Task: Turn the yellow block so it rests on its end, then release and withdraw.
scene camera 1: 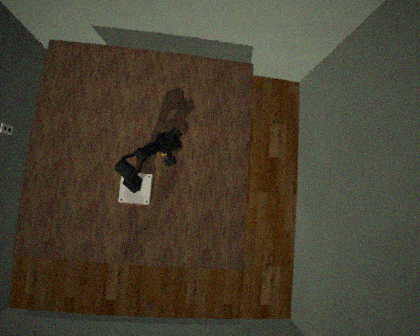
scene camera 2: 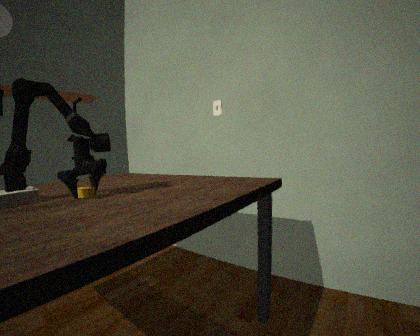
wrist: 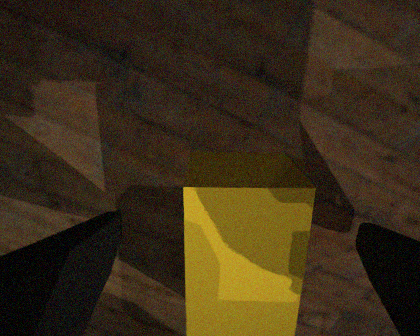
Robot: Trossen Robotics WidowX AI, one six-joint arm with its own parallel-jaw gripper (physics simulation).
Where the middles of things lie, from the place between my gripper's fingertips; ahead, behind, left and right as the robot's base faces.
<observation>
Now: hand 10 mm to the right of the yellow block (wrist: 247, 216) and 10 mm below it.
</observation>
